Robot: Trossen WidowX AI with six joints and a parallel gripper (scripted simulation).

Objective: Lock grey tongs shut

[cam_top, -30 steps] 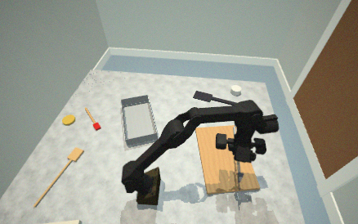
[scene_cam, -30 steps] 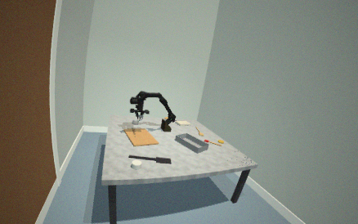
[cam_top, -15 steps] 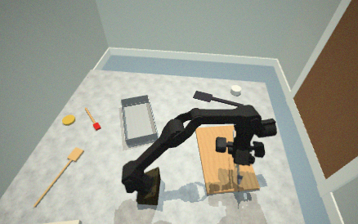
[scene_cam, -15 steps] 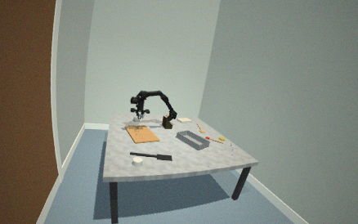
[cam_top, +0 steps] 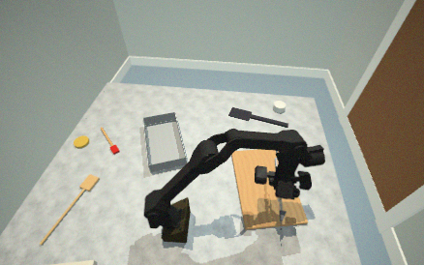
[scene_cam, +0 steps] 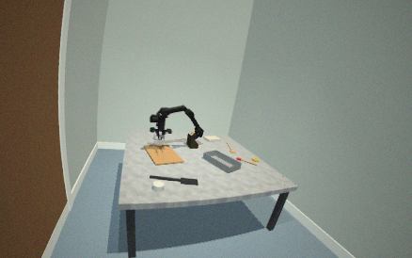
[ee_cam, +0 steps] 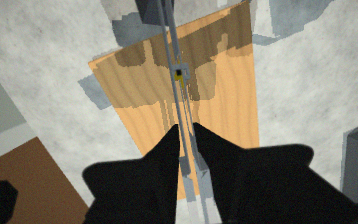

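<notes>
Right now my gripper tip is 50 mm past the yellow mark and 20 mm below it. The rest, counted from my gripper tip: black spatula (490 mm ahead, 40 mm to the left, 100 mm below); then wooden board (80 mm ahead, 20 mm to the left, 100 mm below); then grey roasting tin (270 mm ahead, 490 mm to the left, 80 mm below).
</notes>
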